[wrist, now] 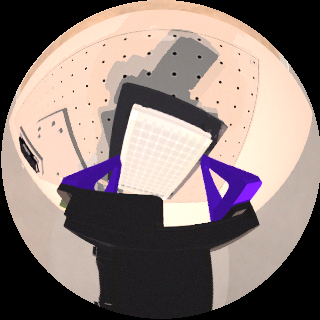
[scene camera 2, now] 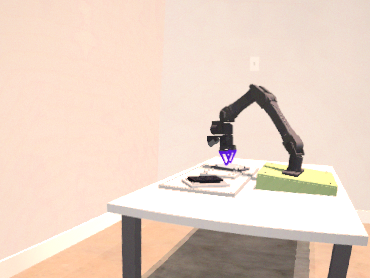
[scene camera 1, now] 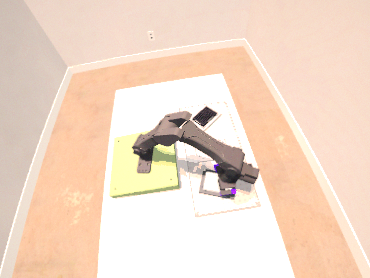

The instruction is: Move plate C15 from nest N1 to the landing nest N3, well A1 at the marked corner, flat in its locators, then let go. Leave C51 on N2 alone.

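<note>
A white well plate [scene camera 1: 211,182] [wrist: 160,150] lies in a dark nest [scene camera 1: 212,194] [scene camera 2: 241,169] [wrist: 150,93]. A black plate [scene camera 1: 204,116] [scene camera 2: 205,178] [wrist: 28,154] sits on a pale nest [scene camera 2: 220,185] at the other end of the pegboard. Another pale nest [wrist: 54,137] with small locators and no plate stands between them. No labels or marked corner can be read. My gripper [scene camera 1: 225,179] [scene camera 2: 227,164] [wrist: 160,158] is open, fingers pointing down, over the white plate. In the wrist view its purple fingertips appear on either side of the plate, with no grip on it.
The nests stand on a pale pegboard [scene camera 1: 200,211] [scene camera 2: 172,185] [wrist: 237,80] on the white table [scene camera 1: 150,235] [scene camera 2: 240,220]. A green base block [scene camera 1: 125,175] [scene camera 2: 300,187] carries the arm beside the pegboard. The arm hides part of the pegboard in scene view 1.
</note>
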